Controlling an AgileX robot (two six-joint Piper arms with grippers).
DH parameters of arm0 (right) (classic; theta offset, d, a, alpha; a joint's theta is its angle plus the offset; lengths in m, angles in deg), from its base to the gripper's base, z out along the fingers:
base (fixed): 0 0 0 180
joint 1: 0 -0.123 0 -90
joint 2: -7.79 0 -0.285 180
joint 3: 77.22 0 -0.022 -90
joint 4: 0 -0.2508 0 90
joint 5: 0 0 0.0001 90
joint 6: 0 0.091 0 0
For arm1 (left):
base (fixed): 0 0 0 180
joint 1: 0 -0.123 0 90
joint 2: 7.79 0 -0.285 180
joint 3: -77.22 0 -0.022 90
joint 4: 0 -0.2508 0 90
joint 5: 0 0 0.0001 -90
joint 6: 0 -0.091 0 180
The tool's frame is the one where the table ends.
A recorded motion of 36 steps. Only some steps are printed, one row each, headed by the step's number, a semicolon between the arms.
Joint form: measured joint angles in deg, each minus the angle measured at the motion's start. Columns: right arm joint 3, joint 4, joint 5, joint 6, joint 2, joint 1; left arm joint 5, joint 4, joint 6, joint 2, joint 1, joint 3.
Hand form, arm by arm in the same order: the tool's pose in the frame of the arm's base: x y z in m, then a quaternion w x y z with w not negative. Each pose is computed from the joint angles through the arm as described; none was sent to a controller.
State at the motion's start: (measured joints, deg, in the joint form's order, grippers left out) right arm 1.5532 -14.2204 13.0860 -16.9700 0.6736 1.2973; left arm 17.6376 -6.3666 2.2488 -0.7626 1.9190 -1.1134
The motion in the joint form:
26: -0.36 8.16 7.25 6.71 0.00 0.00; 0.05 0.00 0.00 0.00 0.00 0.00
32: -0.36 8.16 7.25 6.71 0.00 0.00; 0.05 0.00 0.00 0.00 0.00 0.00
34: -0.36 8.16 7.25 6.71 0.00 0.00; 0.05 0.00 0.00 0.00 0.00 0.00
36: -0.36 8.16 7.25 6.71 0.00 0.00; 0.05 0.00 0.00 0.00 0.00 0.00
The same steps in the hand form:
26: 0.0531 0.0021 0.1750 0.60333 -0.03387 0.79660 -0.01629; 0.0540 0.0013 0.1796 0.62249 0.02867 0.78175 0.02351
32: 0.0531 0.0021 0.1750 0.60333 -0.03387 0.79660 -0.01629; 0.0540 0.0013 0.1796 0.62249 0.02867 0.78175 0.02351
34: 0.0531 0.0021 0.1750 0.60333 -0.03387 0.79660 -0.01629; 0.0540 0.0013 0.1796 0.62249 0.02867 0.78175 0.02351
36: 0.0531 0.0021 0.1750 0.60333 -0.03387 0.79660 -0.01629; 0.0540 0.0013 0.1796 0.62249 0.02867 0.78175 0.02351

